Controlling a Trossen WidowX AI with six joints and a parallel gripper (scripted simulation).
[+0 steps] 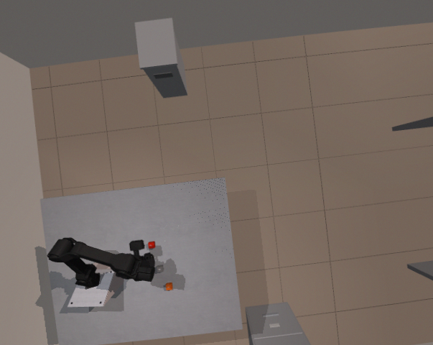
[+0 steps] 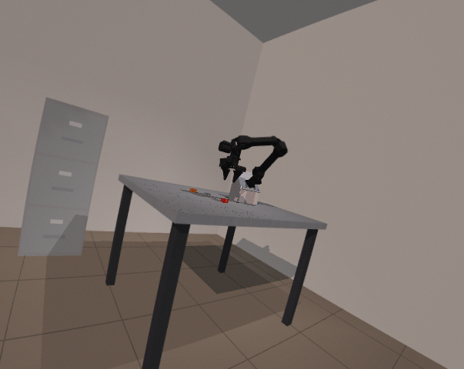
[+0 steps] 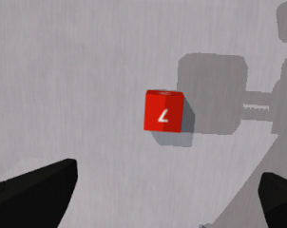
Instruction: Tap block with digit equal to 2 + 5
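My gripper tip is 12 cm above the red block. From my gripper tip the other things lie so: orange block: 26 cm to the right, 12 cm below, 4 cm ahead; then grey block: 14 cm to the right, 12 cm below, 2 cm ahead.
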